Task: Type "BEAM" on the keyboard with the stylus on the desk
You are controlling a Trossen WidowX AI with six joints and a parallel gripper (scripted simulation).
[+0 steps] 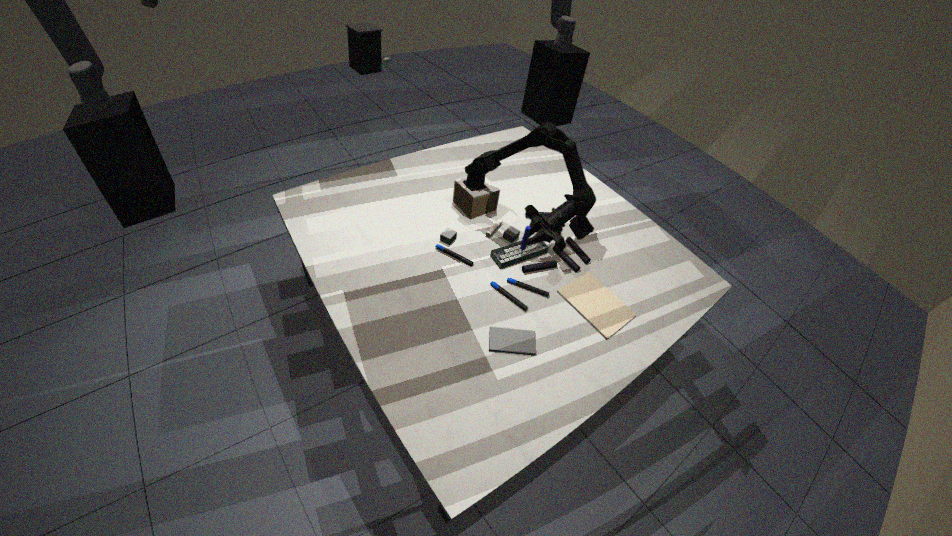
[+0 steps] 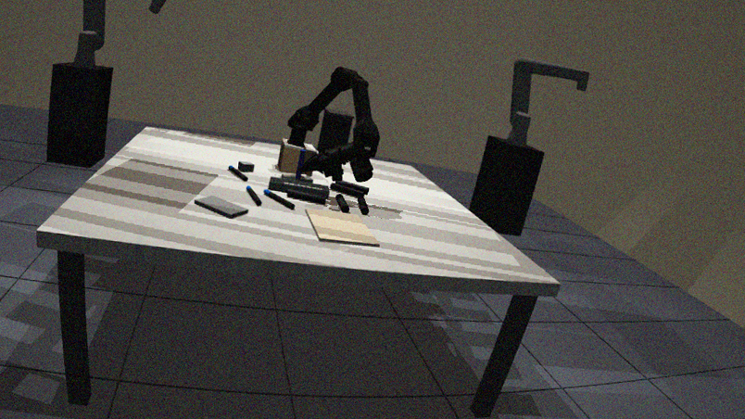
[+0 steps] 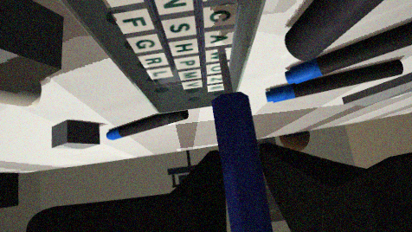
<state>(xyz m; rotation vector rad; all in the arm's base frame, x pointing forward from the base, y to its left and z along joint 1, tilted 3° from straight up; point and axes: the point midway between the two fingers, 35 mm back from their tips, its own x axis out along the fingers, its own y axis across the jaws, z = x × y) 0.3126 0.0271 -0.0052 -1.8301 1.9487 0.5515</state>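
Now: gripper tip 10 mm above the stylus. Also, from my gripper tip: stylus tip (50 mm below); tan pad (280 mm ahead, 110 mm to the left, 70 mm below); grey cube (190 mm behind, 170 mm to the right, 60 mm below).
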